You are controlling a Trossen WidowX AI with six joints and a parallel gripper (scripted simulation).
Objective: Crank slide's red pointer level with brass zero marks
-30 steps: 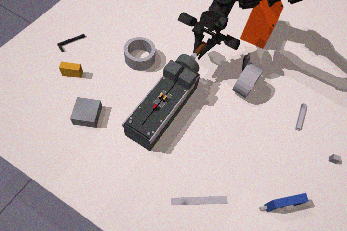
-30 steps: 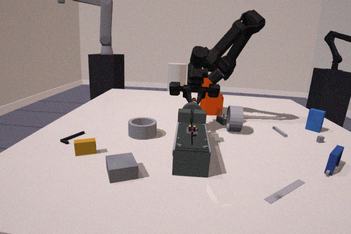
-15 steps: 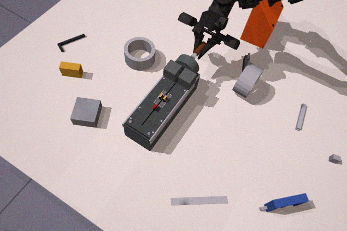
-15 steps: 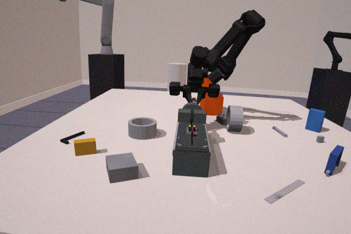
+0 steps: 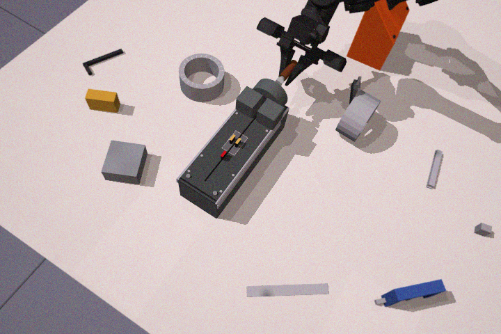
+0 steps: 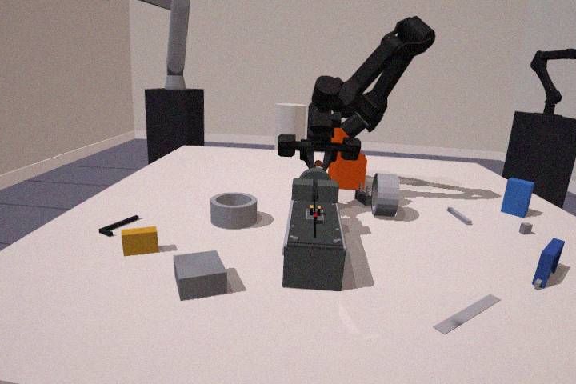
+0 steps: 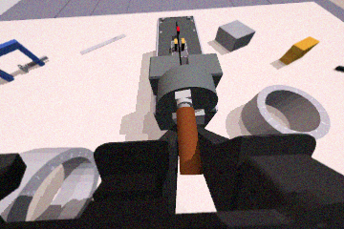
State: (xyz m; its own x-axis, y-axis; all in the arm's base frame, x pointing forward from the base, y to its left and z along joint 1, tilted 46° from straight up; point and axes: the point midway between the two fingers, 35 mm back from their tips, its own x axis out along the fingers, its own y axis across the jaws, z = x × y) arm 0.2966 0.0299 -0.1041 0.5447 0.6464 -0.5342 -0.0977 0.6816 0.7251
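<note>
Right now my gripper tip is 20 mm past the crank handle and 30 mm below it. Round my gripper tip: red pointer 210 mm ahead, 10 mm to the left, 10 mm below; grey cube 320 mm ahead, 150 mm to the right, 80 mm below; yellow block 240 mm ahead, 290 mm to the right, 70 mm below.
</note>
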